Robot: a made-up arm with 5 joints. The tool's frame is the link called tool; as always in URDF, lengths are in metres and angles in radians. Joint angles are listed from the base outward.
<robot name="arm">
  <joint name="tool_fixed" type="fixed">
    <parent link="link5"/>
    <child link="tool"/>
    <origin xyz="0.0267 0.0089 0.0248" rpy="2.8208 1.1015 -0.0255"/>
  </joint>
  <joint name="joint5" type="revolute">
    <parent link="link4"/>
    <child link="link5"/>
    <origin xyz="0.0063 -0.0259 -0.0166" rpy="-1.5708 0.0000 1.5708"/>
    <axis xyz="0 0 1"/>
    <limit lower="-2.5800" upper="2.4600"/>
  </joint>
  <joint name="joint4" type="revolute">
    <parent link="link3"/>
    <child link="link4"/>
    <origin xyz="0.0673 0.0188 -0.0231" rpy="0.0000 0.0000 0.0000"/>
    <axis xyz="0 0 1"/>
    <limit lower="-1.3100" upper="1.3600"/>
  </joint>
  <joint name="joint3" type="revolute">
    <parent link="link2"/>
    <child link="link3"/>
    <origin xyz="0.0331 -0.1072 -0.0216" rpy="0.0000 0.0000 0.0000"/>
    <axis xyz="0 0 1"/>
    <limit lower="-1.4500" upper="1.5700"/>
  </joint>
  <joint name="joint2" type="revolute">
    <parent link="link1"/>
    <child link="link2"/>
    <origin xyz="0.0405 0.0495 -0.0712" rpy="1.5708 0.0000 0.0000"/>
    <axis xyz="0 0 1"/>
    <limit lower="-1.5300" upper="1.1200"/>
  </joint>
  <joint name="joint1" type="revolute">
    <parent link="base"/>
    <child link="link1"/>
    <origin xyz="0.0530 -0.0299 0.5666" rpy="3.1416 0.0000 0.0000"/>
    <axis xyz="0 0 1"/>
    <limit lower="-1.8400" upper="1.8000"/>
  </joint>
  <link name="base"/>
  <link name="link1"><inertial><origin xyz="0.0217 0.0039 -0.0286"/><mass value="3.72"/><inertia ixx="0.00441" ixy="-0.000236" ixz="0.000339" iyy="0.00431" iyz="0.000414" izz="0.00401"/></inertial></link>
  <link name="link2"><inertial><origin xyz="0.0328 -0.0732 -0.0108"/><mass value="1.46"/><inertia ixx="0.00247" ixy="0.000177" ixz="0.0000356" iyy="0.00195" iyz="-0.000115" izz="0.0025"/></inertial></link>
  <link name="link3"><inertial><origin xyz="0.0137 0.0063 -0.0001"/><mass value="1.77"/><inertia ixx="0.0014" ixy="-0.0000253" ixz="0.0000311" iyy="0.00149" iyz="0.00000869" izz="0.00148"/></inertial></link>
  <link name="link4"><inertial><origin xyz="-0.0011 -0.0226 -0.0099"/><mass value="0.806"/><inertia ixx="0.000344" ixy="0" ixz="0" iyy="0.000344" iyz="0" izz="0.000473"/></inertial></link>
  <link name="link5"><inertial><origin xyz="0.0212 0.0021 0.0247"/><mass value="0.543"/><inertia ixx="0.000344" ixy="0" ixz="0" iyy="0.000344" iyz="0" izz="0.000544"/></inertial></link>
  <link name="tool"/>
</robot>
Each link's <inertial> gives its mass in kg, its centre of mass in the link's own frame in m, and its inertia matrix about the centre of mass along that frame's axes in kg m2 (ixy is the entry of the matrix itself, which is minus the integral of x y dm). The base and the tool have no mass. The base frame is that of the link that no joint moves.
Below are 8 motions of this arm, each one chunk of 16 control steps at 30 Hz.
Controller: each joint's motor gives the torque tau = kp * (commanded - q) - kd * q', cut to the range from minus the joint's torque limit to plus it. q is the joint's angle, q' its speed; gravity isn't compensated. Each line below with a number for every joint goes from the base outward.
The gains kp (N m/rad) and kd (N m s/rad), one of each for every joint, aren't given. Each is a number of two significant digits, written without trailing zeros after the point. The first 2 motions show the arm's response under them.
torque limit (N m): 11 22 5.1 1.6 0.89
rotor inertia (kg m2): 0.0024 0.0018 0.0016 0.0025 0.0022
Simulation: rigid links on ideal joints. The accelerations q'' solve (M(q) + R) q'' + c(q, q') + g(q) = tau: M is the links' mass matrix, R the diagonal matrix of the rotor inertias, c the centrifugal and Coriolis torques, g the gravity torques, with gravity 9.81 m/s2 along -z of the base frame. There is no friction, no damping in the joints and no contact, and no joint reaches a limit. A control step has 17 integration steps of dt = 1/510 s. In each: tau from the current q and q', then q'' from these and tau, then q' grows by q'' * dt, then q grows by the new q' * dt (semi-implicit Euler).
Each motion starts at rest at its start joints. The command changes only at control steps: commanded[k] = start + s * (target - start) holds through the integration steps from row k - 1 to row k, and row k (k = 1, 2, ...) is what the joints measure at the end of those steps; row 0 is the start. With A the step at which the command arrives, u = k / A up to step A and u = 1 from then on. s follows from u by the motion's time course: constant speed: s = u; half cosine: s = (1 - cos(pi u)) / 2; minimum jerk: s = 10 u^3 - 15 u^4 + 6 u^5; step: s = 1 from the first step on.
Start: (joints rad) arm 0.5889 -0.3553 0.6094 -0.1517 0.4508
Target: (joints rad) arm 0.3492 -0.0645 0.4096 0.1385 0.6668
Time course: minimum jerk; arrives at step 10
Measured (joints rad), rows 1 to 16:
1: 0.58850 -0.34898 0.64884 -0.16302 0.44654
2: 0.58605 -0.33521 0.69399 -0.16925 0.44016
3: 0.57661 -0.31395 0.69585 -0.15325 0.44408
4: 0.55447 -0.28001 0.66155 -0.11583 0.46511
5: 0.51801 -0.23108 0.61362 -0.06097 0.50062
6: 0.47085 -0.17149 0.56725 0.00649 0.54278
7: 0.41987 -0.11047 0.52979 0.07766 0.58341
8: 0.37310 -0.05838 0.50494 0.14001 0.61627
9: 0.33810 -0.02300 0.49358 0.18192 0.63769
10: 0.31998 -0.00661 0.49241 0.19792 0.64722
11: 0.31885 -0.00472 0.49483 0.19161 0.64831
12: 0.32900 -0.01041 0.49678 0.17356 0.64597
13: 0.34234 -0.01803 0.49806 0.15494 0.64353
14: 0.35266 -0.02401 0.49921 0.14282 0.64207
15: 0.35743 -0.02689 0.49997 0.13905 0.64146
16: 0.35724 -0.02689 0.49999 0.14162 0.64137
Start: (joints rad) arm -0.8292 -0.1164 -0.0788 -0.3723 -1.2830
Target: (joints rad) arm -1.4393 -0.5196 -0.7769 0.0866 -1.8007
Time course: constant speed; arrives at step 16
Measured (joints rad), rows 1 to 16:
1: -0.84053 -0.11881 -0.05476 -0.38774 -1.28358
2: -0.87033 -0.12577 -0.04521 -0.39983 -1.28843
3: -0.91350 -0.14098 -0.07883 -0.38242 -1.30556
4: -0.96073 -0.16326 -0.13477 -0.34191 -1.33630
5: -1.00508 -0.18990 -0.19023 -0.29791 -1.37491
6: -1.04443 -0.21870 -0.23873 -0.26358 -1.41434
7: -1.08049 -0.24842 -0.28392 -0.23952 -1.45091
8: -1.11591 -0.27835 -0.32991 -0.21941 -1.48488
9: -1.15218 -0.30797 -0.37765 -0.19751 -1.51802
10: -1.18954 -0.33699 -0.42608 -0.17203 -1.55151
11: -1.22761 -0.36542 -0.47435 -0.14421 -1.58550
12: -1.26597 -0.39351 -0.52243 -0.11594 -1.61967
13: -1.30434 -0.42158 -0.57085 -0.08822 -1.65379
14: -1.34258 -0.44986 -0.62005 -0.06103 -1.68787
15: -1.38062 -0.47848 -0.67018 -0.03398 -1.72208
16: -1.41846 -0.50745 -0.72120 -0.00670 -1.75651
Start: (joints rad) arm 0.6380 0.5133 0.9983 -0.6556 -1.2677
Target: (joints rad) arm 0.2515 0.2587 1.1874 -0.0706 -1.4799
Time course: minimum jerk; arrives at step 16
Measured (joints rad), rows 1 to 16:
1: 0.64138 0.53972 0.99298 -0.65133 -1.26025
2: 0.64052 0.56519 0.98583 -0.62349 -1.24822
3: 0.63157 0.57017 0.98631 -0.58643 -1.24450
4: 0.61521 0.56023 0.99623 -0.55252 -1.25148
5: 0.59176 0.54158 1.01268 -0.51708 -1.26582
6: 0.56085 0.51753 1.03272 -0.47031 -1.28471
7: 0.52247 0.48993 1.05456 -0.40825 -1.30726
8: 0.47786 0.46038 1.07703 -0.33446 -1.33312
9: 0.42968 0.43043 1.09910 -0.25644 -1.36129
10: 0.38158 0.40159 1.11991 -0.18175 -1.38992
11: 0.33739 0.37527 1.13875 -0.11616 -1.41682
12: 0.30037 0.35275 1.15492 -0.06326 -1.43998
13: 0.27261 0.33505 1.16778 -0.02485 -1.45804
14: 0.25483 0.32269 1.17689 -0.00110 -1.47038
15: 0.24630 0.31547 1.18233 0.00948 -1.47725
16: 0.24484 0.31215 1.18504 0.01047 -1.47968

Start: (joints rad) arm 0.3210 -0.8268 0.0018 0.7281 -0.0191
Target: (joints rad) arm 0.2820 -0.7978 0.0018 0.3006 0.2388
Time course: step
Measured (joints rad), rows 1 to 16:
1: 0.30462 -0.82847 0.04494 0.52688 0.06431
2: 0.28867 -0.82351 0.09075 0.25947 0.17194
3: 0.28056 -0.81987 0.10467 0.14818 0.22693
4: 0.27897 -0.81915 0.09936 0.17278 0.23901
5: 0.28029 -0.81984 0.09132 0.23514 0.23498
6: 0.28165 -0.82058 0.08842 0.27059 0.22979
7: 0.28212 -0.82091 0.08965 0.27137 0.22695
8: 0.28203 -0.82105 0.09121 0.25774 0.22580
9: 0.28193 -0.82122 0.09140 0.24735 0.22543
10: 0.28200 -0.82144 0.09072 0.24504 0.22546
11: 0.28214 -0.82158 0.09013 0.24742 0.22570
12: 0.28220 -0.82159 0.09005 0.25011 0.22595
13: 0.28214 -0.82148 0.09033 0.25121 0.22607
14: 0.28203 -0.82135 0.09065 0.25102 0.22607
15: 0.28195 -0.82126 0.09081 0.25050 0.22600
16: 0.28192 -0.82123 0.09081 0.25019 0.22594

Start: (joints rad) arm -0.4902 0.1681 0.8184 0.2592 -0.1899
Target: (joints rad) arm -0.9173 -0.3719 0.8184 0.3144 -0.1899
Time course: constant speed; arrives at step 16
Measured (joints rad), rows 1 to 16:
1: -0.49759 0.17185 0.84215 0.27074 -0.18838
2: -0.51874 0.16225 0.87435 0.30420 -0.18620
3: -0.54807 0.13577 0.88415 0.33347 -0.18585
4: -0.57981 0.10151 0.87628 0.34035 -0.18704
5: -0.61098 0.06502 0.86681 0.33107 -0.18849
6: -0.63999 0.02824 0.86437 0.32060 -0.18946
7: -0.66655 -0.00839 0.86862 0.31741 -0.18973
8: -0.69158 -0.04491 0.87553 0.32077 -0.18945
9: -0.71641 -0.08140 0.88170 0.32607 -0.18892
10: -0.74193 -0.11781 0.88585 0.32998 -0.18844
11: -0.76832 -0.15408 0.88834 0.33196 -0.18815
12: -0.79529 -0.19019 0.89017 0.33308 -0.18806
13: -0.82240 -0.22625 0.89214 0.33436 -0.18807
14: -0.84936 -0.26236 0.89455 0.33614 -0.18808
15: -0.87607 -0.29857 0.89729 0.33817 -0.18805
16: -0.90261 -0.33490 0.90006 0.34012 -0.18796

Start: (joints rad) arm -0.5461 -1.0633 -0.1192 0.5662 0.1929
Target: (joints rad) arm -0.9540 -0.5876 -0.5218 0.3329 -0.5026
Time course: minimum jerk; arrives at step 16
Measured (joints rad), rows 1 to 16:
1: -0.55119 -1.08326 -0.08355 0.54841 0.19028
2: -0.55144 -1.09950 -0.05758 0.51478 0.18120
3: -0.55529 -1.10032 -0.07330 0.48998 0.16601
4: -0.56733 -1.08666 -0.11217 0.47466 0.14179
5: -0.58940 -1.05958 -0.15541 0.46019 0.10468
6: -0.62197 -1.01948 -0.19667 0.44133 0.05299
7: -0.66380 -0.96773 -0.23614 0.41830 -0.01186
8: -0.71210 -0.90737 -0.27446 0.39363 -0.08615
9: -0.76328 -0.84268 -0.31108 0.36942 -0.16510
10: -0.81374 -0.77838 -0.34468 0.34675 -0.24359
11: -0.86021 -0.71890 -0.37380 0.32630 -0.31668
12: -0.89995 -0.66797 -0.39721 0.30890 -0.37995
13: -0.93093 -0.62833 -0.41423 0.29547 -0.43002
14: -0.95195 -0.60141 -0.42503 0.28659 -0.46501
15: -0.96300 -0.58707 -0.43102 0.28203 -0.48505
16: -0.96561 -0.58327 -0.43515 0.28037 -0.49278

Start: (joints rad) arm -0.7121 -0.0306 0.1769 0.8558 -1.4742
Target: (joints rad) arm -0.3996 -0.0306 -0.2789 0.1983 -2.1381
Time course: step
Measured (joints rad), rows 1 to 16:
1: -0.62639 0.04184 0.02516 0.69067 -1.63418
2: -0.51095 0.07564 -0.12068 0.39571 -1.93145
3: -0.41812 0.04530 -0.18635 0.18498 -2.11317
4: -0.35820 0.00161 -0.21641 0.07848 -2.16633
5: -0.33590 -0.02573 -0.23069 0.04955 -2.15647
6: -0.34290 -0.02949 -0.22874 0.06934 -2.13278
7: -0.36436 -0.01567 -0.21097 0.11213 -2.11449
8: -0.38784 0.00474 -0.18526 0.15778 -2.10342
9: -0.40590 0.02240 -0.16251 0.19293 -2.09675
10: -0.41551 0.03251 -0.15012 0.21099 -2.09279
11: -0.41699 0.03461 -0.14937 0.21186 -2.09128
12: -0.41274 0.03089 -0.15662 0.20047 -2.09199
13: -0.40601 0.02452 -0.16647 0.18413 -2.09409
14: -0.39965 0.01837 -0.17455 0.16952 -2.09642
15: -0.39546 0.01427 -0.17884 0.16069 -2.09809
16: -0.39397 0.01280 -0.17940 0.15849 -2.09878

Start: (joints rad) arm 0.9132 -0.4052 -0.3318 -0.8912 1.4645
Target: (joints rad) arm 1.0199 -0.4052 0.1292 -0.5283 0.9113
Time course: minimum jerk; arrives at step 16
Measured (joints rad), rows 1 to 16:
1: 0.91553 -0.40519 -0.29291 -0.91885 1.46596
2: 0.91757 -0.40086 -0.24895 -0.96212 1.46514
3: 0.91726 -0.39574 -0.22437 -0.98112 1.45472
4: 0.91837 -0.39260 -0.20450 -0.96639 1.43151
5: 0.92375 -0.39185 -0.17610 -0.92976 1.39606
6: 0.93344 -0.39269 -0.13606 -0.88604 1.34986
7: 0.94584 -0.39399 -0.08689 -0.84280 1.29427
8: 0.95918 -0.39494 -0.03234 -0.80076 1.23127
9: 0.97226 -0.39521 0.02381 -0.75860 1.16400
10: 0.98440 -0.39491 0.07781 -0.71656 1.09664
11: 0.99519 -0.39436 0.12620 -0.67698 1.03372
12: 1.00432 -0.39386 0.16613 -0.64309 0.97931
13: 1.01151 -0.39359 0.19574 -0.61744 0.93642
14: 1.01654 -0.39356 0.21436 -0.60115 0.90654
15: 1.01941 -0.39367 0.22289 -0.59359 0.88935
16: 1.02047 -0.39381 0.22409 -0.59240 0.88246

